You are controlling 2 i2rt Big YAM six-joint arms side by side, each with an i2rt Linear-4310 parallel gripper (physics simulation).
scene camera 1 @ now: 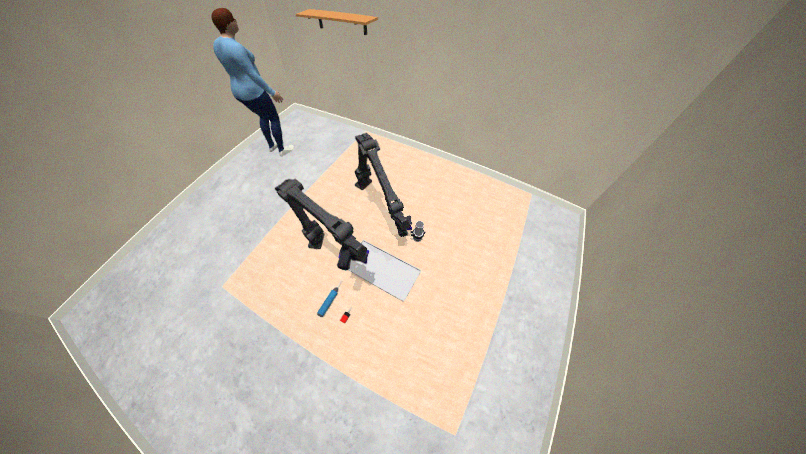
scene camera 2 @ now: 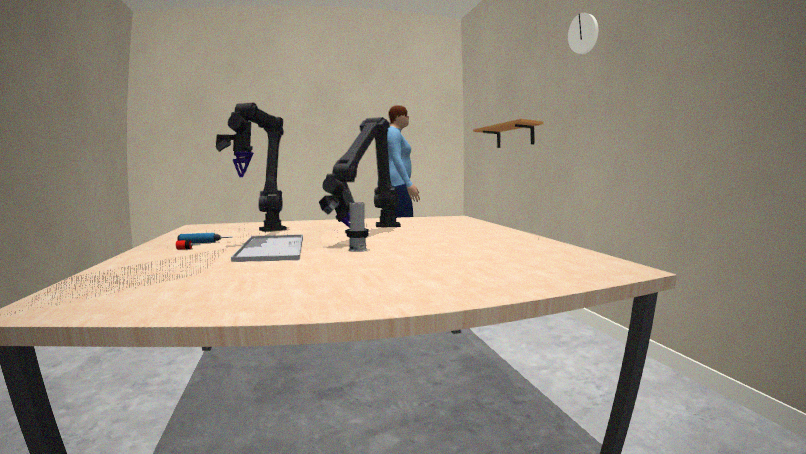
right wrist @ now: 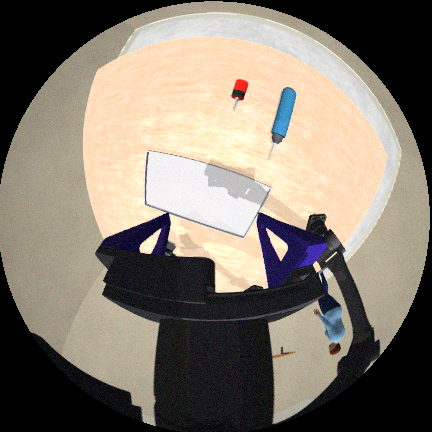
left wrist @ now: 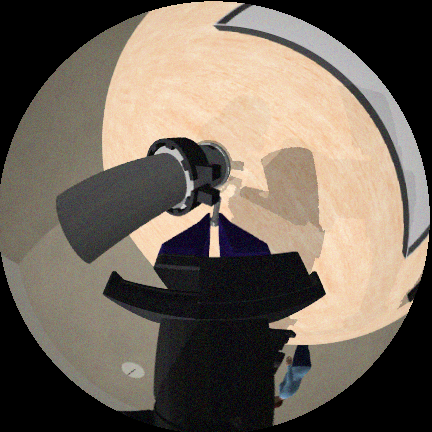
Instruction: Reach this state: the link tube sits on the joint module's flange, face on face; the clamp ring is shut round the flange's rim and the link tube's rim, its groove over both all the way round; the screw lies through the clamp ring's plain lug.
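Where they show: left gripper, fingertip midpoint: point(scene camera 1: 411, 229) point(left wrist: 213, 217); right gripper, fingertip midpoint: point(scene camera 1: 357, 261) point(scene camera 2: 242, 175) point(right wrist: 213, 216); left arm's base at its link origin: point(scene camera 1: 363, 183) point(scene camera 2: 387, 226) point(right wrist: 252, 288) point(left wrist: 280, 331); right arm's base at its link origin: point(scene camera 1: 316, 240) point(scene camera 2: 272, 230) point(right wrist: 313, 225).
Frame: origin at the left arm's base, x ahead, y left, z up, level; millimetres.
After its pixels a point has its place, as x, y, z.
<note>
The grey link tube point(scene camera 2: 357, 214) {617, -149, 124} point(left wrist: 125, 200) {577, -172, 118} stands upright above the joint module point(scene camera 2: 357, 244) {619, -151, 24} point(left wrist: 218, 155) {584, -179, 15}. The black clamp ring point(scene camera 2: 356, 232) {629, -154, 66} point(left wrist: 189, 145) {594, -188, 59} lies round the joint between them, its lugs toward my left gripper. Whether its groove covers both rims all round cannot be told. My left gripper point(left wrist: 213, 217) {534, -145, 46} point(scene camera 2: 348, 222) {534, -145, 46} is shut on the screw point(left wrist: 216, 211) {538, -158, 51}, whose far end is at the lower lug in the left wrist view; whether it enters the lug's hole is hidden. My right gripper point(right wrist: 213, 216) {492, -583, 265} point(scene camera 2: 242, 169) {492, -583, 265} is open and empty, high beside the tray.
A shallow pale tray point(scene camera 1: 397, 276) {643, -446, 4} point(scene camera 2: 267, 259) {749, -432, 5} point(right wrist: 180, 185) {607, -469, 4} lies near the module. A blue screwdriver point(scene camera 1: 327, 302) {430, -816, 40} point(scene camera 2: 197, 237) {443, -807, 27} point(right wrist: 284, 112) {427, -805, 41} and a short red-and-black one point(scene camera 1: 345, 317) {562, -816, 32} point(scene camera 2: 183, 244) {571, -811, 22} point(right wrist: 240, 89) {551, -810, 33} lie beyond it. A person point(scene camera 1: 239, 67) point(scene camera 2: 398, 157) stands behind the table.
</note>
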